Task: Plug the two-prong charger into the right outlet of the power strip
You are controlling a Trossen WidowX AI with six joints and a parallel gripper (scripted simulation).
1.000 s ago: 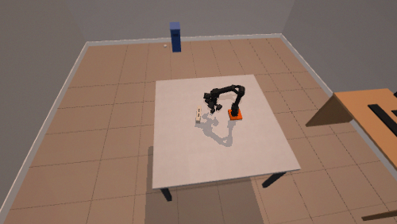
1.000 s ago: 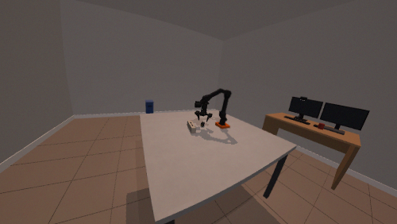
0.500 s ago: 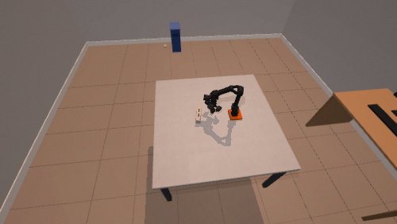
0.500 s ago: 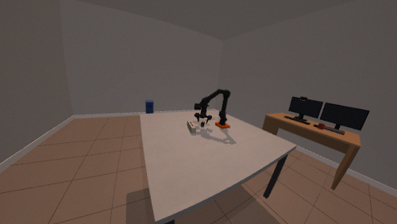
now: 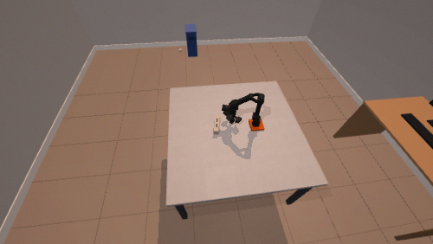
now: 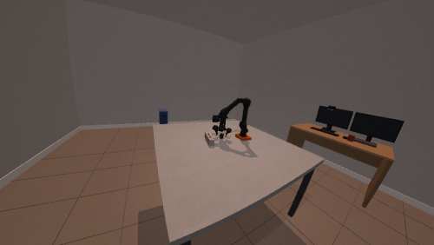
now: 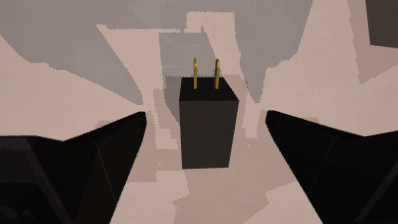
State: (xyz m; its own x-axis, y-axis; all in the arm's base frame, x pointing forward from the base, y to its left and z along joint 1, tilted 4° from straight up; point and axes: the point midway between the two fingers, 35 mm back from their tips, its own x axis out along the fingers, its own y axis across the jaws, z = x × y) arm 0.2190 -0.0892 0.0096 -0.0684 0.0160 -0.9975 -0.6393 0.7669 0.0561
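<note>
The two-prong charger is 1 cm to the left of my gripper tip, 1 cm ahead of it and 1 cm above it.
</note>
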